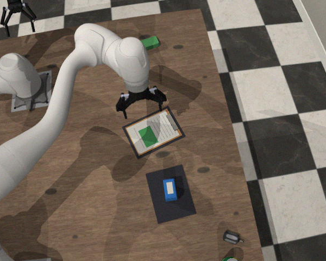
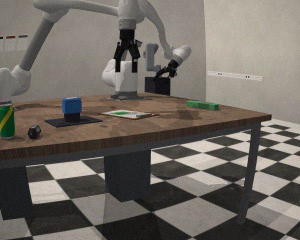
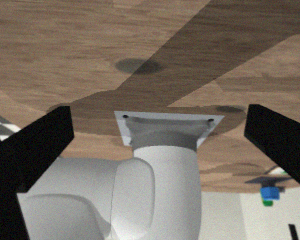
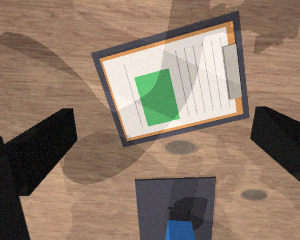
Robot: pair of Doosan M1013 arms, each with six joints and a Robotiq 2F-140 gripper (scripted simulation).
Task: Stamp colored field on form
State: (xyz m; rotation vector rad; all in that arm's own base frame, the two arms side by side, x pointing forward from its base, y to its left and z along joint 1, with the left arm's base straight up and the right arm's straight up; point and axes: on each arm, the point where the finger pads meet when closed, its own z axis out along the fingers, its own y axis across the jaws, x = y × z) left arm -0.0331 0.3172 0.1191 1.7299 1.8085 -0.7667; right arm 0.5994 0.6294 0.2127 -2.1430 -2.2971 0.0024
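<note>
Right now the blue stamp is 7 cm ahead of my right hand, 31 cm to the right of it and 16 cm below it. Round my right hand: dark mat (7 cm ahead, 31 cm to the right, 21 cm below).
</note>
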